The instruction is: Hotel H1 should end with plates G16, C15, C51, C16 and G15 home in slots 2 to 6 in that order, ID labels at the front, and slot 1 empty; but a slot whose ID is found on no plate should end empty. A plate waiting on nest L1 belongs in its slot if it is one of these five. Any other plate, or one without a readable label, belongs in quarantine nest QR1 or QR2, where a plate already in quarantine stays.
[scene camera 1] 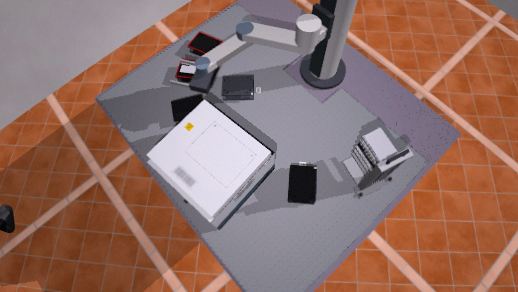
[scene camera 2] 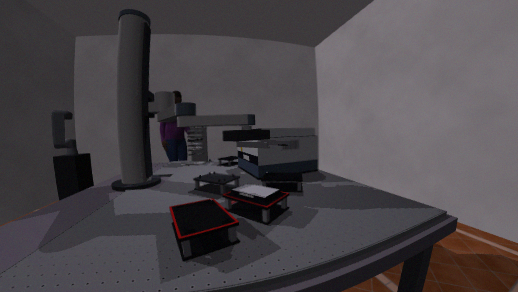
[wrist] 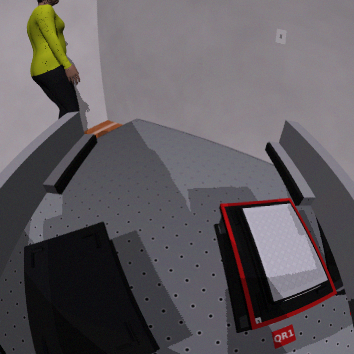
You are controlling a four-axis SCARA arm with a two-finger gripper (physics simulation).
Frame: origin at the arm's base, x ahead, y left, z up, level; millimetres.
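Where they show: gripper, between the fingertips: [scene camera 1: 176, 71] [scene camera 2: 279, 143] [wrist: 181, 125]; arm's base, origin of its link: [scene camera 1: 322, 70] [scene camera 2: 137, 184].
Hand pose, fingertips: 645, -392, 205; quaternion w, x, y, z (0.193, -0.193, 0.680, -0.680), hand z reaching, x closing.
Things, the pixels of their top centre, and the offset from my fingertips, as dx, dy, dz.
- white plate, centre of its top: [wrist: 285, 243] [scene camera 2: 255, 189] [scene camera 1: 192, 67] -106, -67, -128
- red-rimmed nest marked QR1, centre of its top: [wrist: 281, 247] [scene camera 2: 255, 192] [scene camera 1: 192, 68] -105, -67, -138
- red-rimmed nest, centre of its top: [scene camera 2: 199, 212] [scene camera 1: 204, 43] -262, -162, -138
- big white device, centre of its top: [scene camera 1: 207, 153] [scene camera 2: 274, 129] +151, +472, +63
- dark nest, centre of its top: [scene camera 2: 216, 175] [scene camera 1: 237, 84] -216, +184, -133
My gripper [scene camera 1: 176, 73] [wrist: 181, 125] is open and empty, above the table between the QR1 nest and a black nest. A white plate [scene camera 1: 187, 68] [scene camera 2: 257, 190] [wrist: 287, 250] lies on the red-rimmed nest marked QR1 [wrist: 243, 280]; no ID is readable on it. The other red-rimmed nest [scene camera 1: 205, 43] [scene camera 2: 200, 217] holds no plate. The hotel [scene camera 1: 382, 172] stands at the right in scene camera 1, with several plates [scene camera 1: 363, 154] stacked in it; their IDs and slots are not readable. Nest L1 cannot be told by its label.
A big white device [scene camera 1: 210, 155] [scene camera 2: 285, 152] stands beside a black nest [scene camera 1: 186, 107] [scene camera 2: 282, 177] [wrist: 85, 285]. A dark nest [scene camera 1: 238, 86] [scene camera 2: 216, 178] and another black nest [scene camera 1: 302, 184] stand apart. The arm's column [scene camera 1: 340, 40] [scene camera 2: 134, 100] rises at the table's edge. A person in yellow [wrist: 47, 45] stands beyond.
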